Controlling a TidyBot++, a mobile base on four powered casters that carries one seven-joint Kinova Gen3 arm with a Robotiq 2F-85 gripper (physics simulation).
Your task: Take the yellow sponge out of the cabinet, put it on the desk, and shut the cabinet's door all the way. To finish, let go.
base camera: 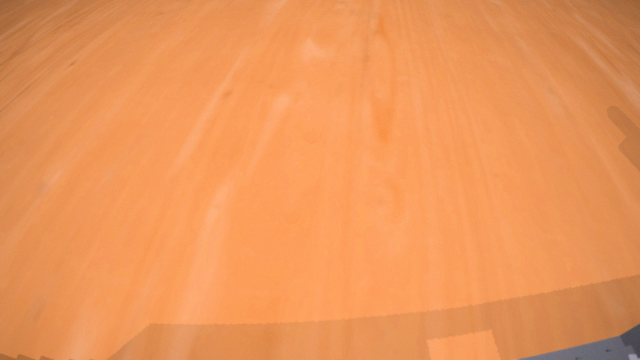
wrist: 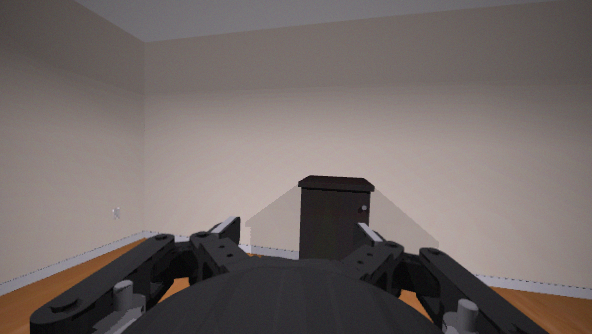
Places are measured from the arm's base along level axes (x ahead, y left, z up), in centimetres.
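Where they show: gripper, fingertip midpoint: (wrist: 296, 232).
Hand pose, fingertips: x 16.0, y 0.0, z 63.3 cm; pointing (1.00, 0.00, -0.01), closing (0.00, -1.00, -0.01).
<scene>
After its pixels a point has its place.
A dark brown cabinet (wrist: 330, 220) {x 145.9, y -23.9, z 24.0 cm} stands against the far wall in the wrist view, a little right of the middle. Its door faces me and looks shut, with a small round light knob (wrist: 364, 207) {x 138.6, y -45.6, z 36.3 cm} near the upper right. My gripper (wrist: 296, 232) {x 16.0, y -0.1, z 63.3 cm} is open and empty, and stands well away from the cabinet, whose lower part is hidden behind it. The yellow sponge and the desk do not show in either view.
The wooden floor (base camera: 320, 175) {x 43.4, y -2.6, z -39.6 cm} fills most of the base camera view, with shadows along its lower edge and at the right. In the wrist view a beige wall (wrist: 225, 135) {x 227.4, y 84.8, z 91.2 cm} runs behind the cabinet and meets a side wall (wrist: 65, 150) {x 174.9, y 209.9, z 68.5 cm} at the left.
</scene>
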